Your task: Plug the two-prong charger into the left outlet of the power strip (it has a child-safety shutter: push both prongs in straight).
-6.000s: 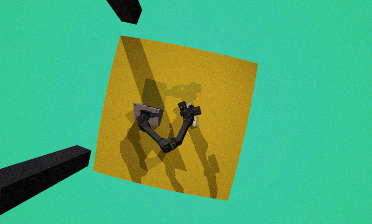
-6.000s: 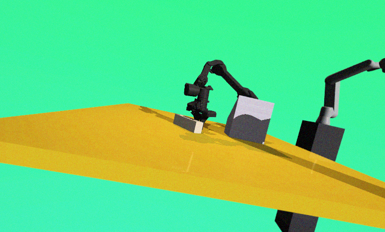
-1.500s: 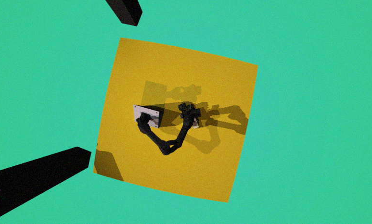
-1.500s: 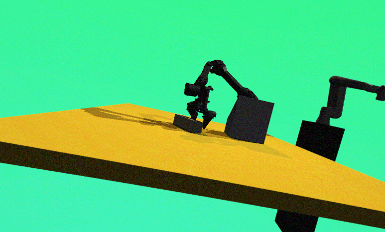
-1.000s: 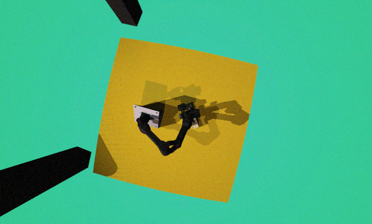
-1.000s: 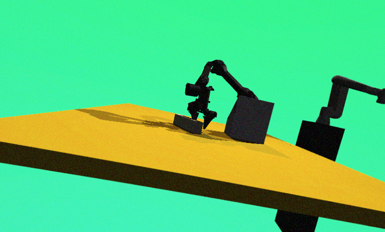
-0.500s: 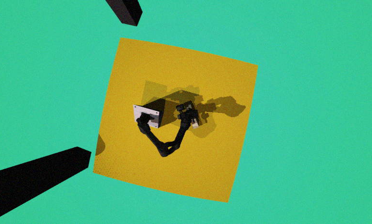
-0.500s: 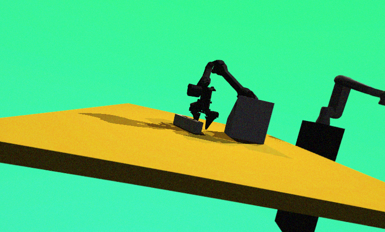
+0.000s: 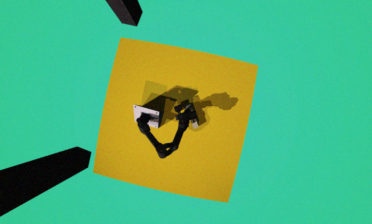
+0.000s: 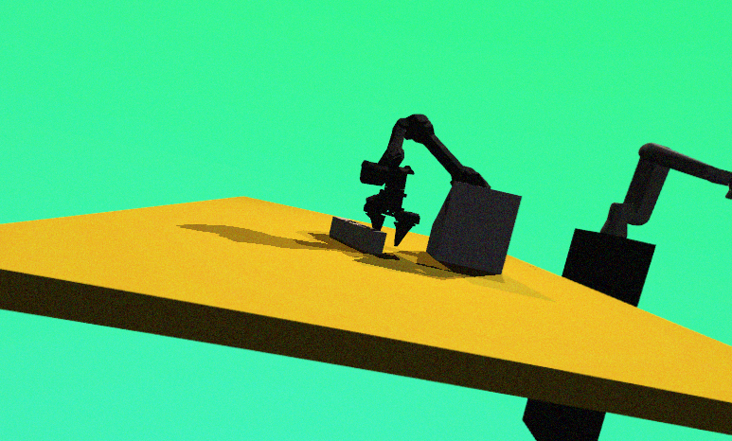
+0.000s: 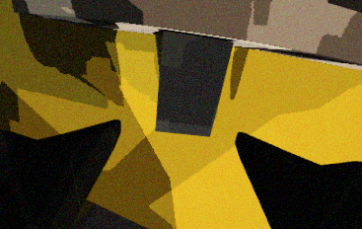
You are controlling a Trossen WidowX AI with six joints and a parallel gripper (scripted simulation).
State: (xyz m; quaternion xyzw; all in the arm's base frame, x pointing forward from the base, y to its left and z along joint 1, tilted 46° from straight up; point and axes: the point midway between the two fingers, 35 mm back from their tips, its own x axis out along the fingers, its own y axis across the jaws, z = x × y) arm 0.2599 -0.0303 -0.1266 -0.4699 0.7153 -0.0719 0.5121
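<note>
The black two-prong charger is 4 cm ahead of my gripper tip, 3 cm to the left of it and 1 cm above it.
</note>
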